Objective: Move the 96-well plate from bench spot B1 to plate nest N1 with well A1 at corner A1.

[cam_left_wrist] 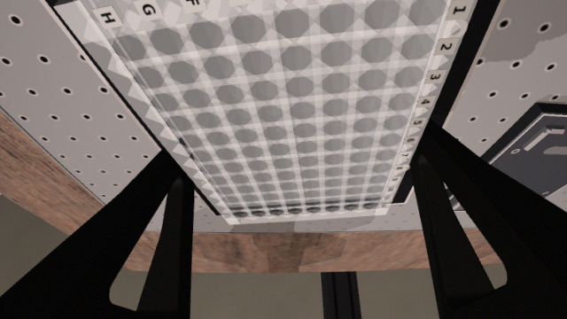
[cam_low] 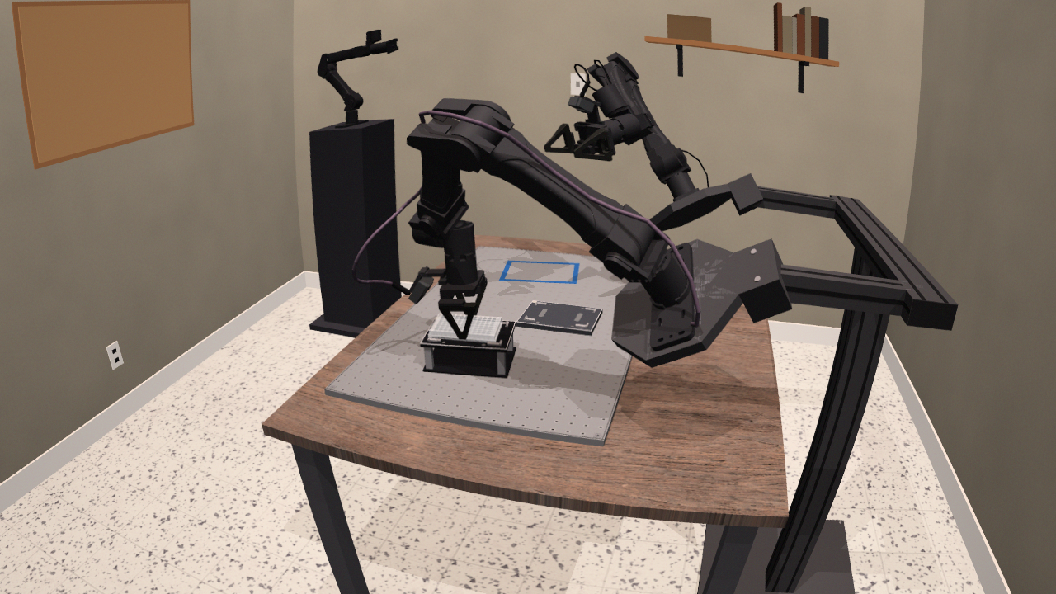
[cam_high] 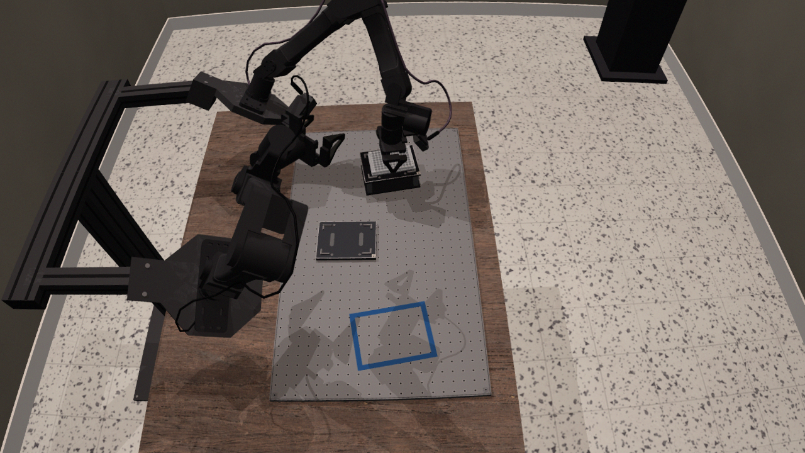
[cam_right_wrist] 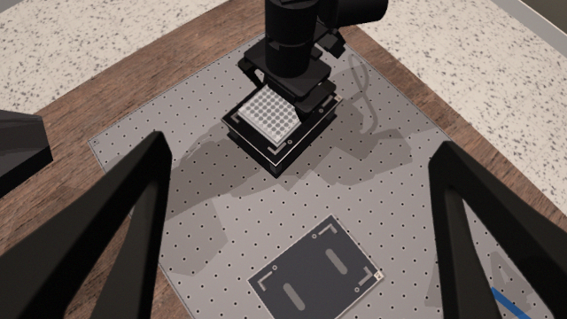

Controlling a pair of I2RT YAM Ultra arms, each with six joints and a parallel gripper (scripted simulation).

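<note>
The raised black nest is 2 cm below my left hand. Also, from my left hand: clear 96-well plate: right at my left hand.
</note>
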